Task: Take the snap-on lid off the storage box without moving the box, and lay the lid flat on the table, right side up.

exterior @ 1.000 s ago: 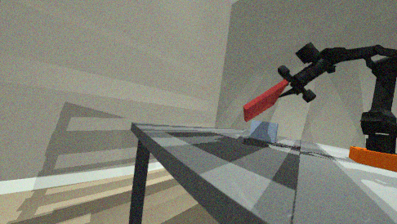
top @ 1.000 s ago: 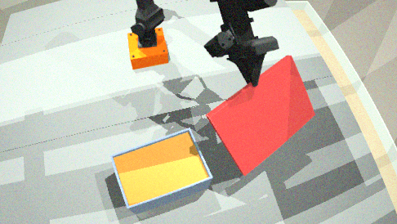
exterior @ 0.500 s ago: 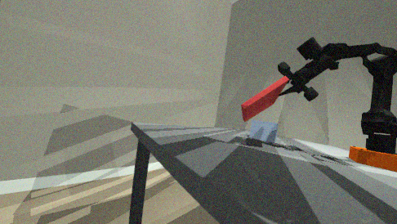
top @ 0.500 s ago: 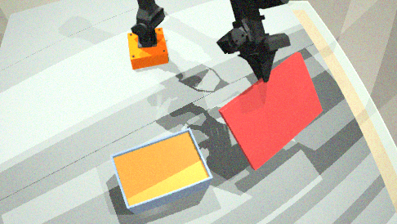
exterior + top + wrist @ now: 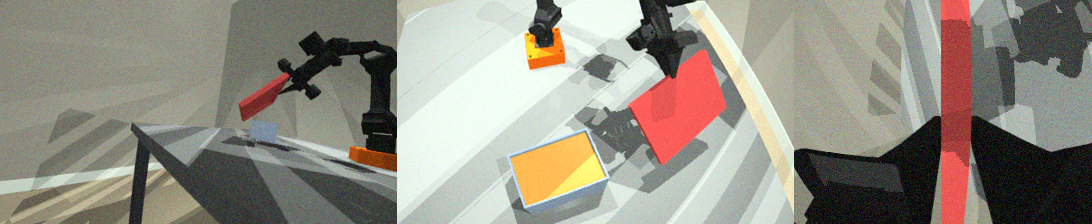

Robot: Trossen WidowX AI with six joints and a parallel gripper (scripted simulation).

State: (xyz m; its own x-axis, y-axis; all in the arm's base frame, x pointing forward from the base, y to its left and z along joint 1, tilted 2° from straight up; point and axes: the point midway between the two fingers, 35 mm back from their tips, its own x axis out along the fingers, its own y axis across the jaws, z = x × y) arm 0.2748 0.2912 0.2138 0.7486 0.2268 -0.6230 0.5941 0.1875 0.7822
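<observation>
Now: gripper tip 5 cm short of the red lid, 4 cm to the right of it and 5 cm above it. Also, from my gripper tip: storage box (14 cm ahead, 27 cm to the right, 18 cm below).
</observation>
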